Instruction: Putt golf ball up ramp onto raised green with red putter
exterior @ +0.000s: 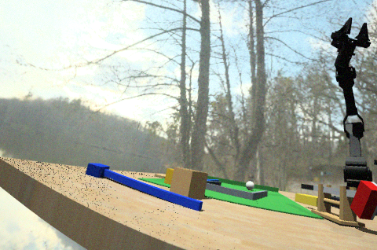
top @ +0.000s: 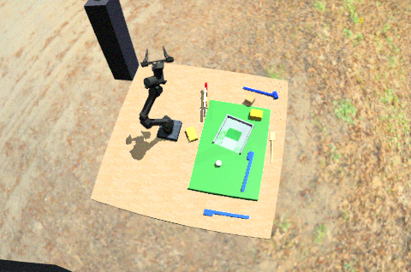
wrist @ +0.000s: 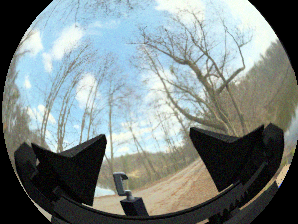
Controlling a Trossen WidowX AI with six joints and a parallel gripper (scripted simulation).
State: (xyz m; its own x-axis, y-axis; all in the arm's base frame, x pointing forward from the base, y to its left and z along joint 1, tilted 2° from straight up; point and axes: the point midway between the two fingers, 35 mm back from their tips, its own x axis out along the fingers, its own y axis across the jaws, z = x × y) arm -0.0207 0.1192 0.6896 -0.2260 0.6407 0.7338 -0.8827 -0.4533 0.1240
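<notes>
Right now the red putter is 69 cm below my gripper tip, 22 cm ahead of it and 14 cm to the left of it. Also, from my gripper tip: green mat 75 cm below, 49 cm ahead, 19 cm to the right; brown block 72 cm below, 56 cm ahead, 21 cm to the left; white golf ball 73 cm below, 41 cm ahead, 34 cm to the right.
</notes>
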